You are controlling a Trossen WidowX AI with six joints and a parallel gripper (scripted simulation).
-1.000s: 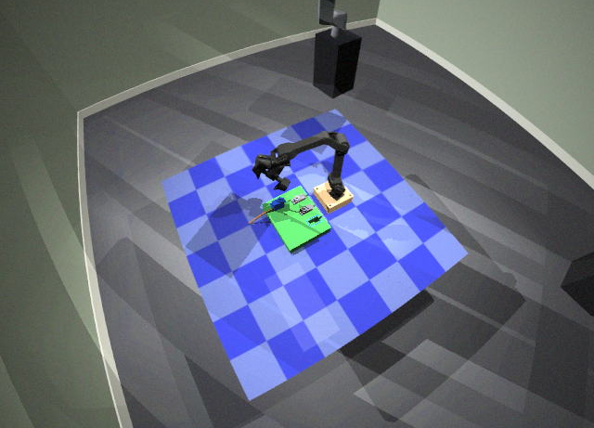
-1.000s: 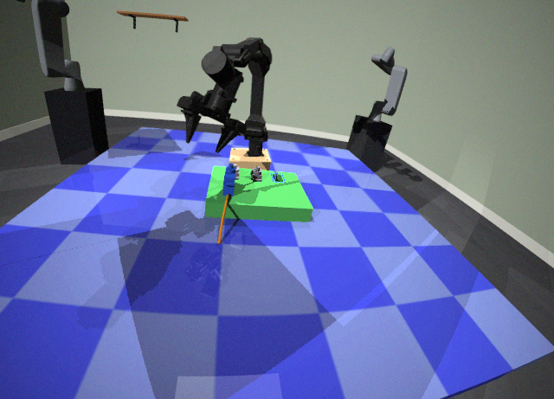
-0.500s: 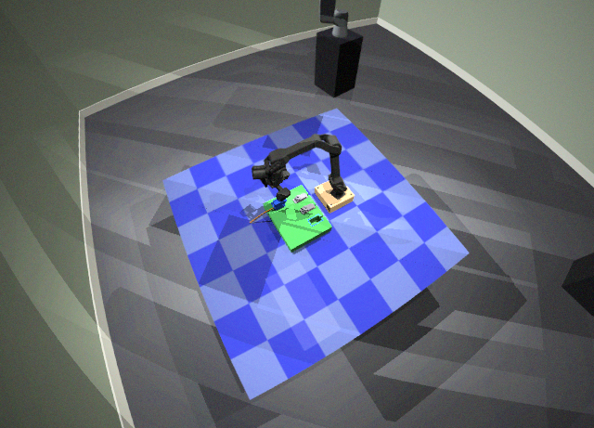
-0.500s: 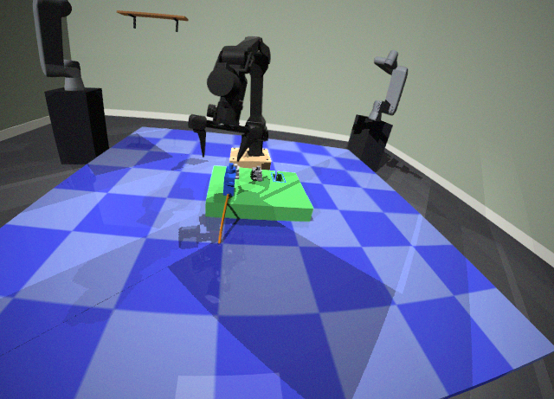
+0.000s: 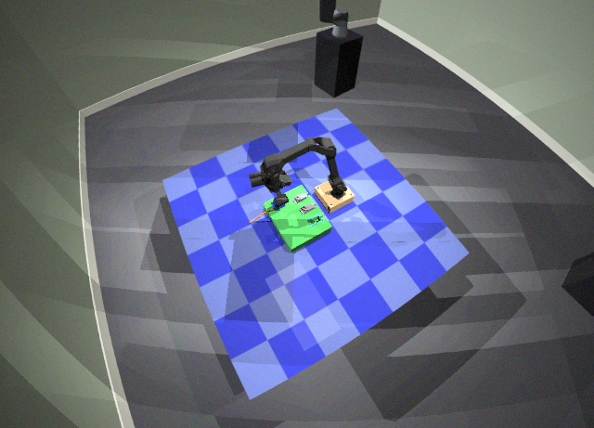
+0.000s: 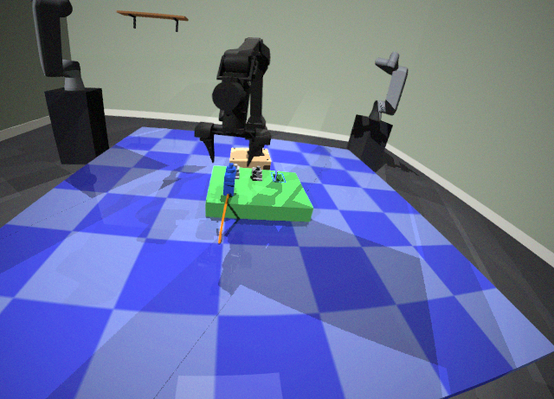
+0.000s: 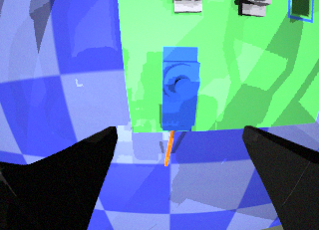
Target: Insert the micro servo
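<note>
Right now my gripper tip is 10 mm past the green deck, 90 mm to the right of it and 110 mm above it.
</note>
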